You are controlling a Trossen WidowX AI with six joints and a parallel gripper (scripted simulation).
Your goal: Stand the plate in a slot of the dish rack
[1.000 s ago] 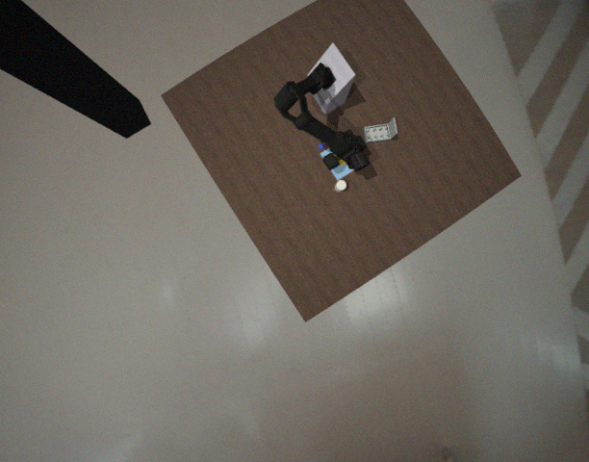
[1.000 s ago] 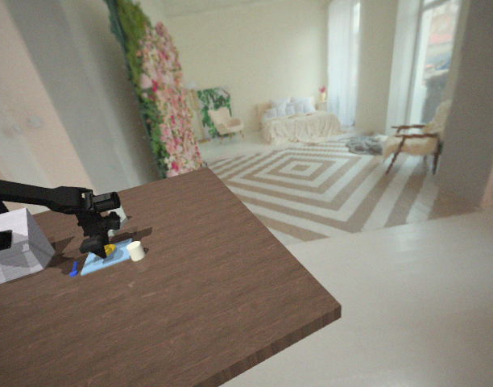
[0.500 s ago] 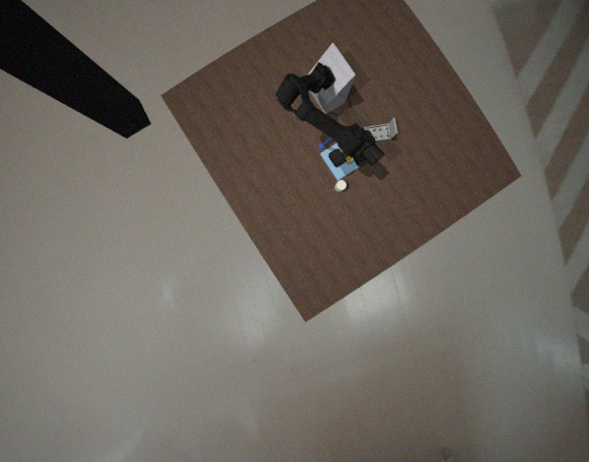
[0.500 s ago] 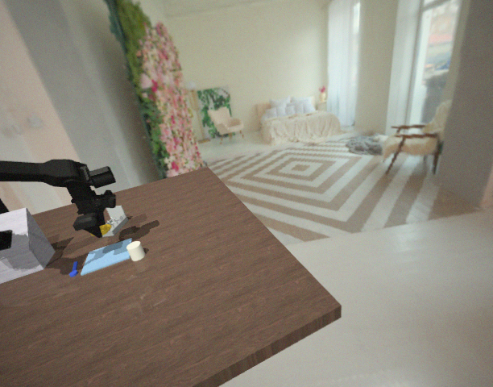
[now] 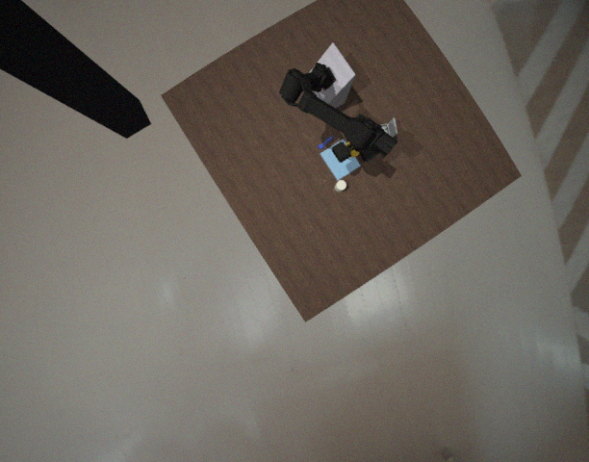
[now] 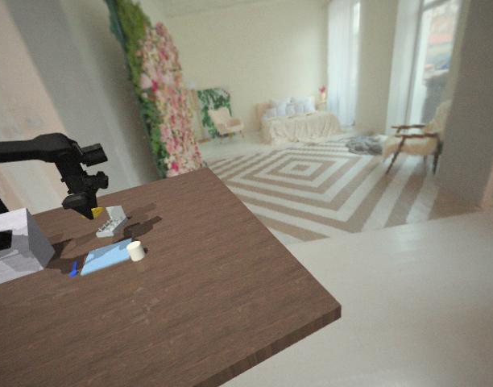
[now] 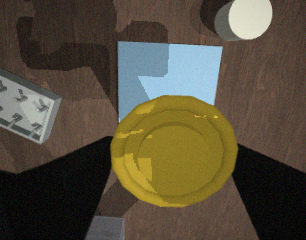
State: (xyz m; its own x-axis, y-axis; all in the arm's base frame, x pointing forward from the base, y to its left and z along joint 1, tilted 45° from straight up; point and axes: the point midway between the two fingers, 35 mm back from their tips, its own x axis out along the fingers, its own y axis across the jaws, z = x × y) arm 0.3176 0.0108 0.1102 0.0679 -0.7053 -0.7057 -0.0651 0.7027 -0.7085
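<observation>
Now: gripper tip 4 cm past the dish rack, 21 cm to the right of it and 14 cm above it. The rest, counted from my gripper tip: light blue mat 2 cm behind, 1 cm to the right, 16 cm below; then cream cup 9 cm ahead, 7 cm to the right, 14 cm below; then yellow plate 1 cm above.
</observation>
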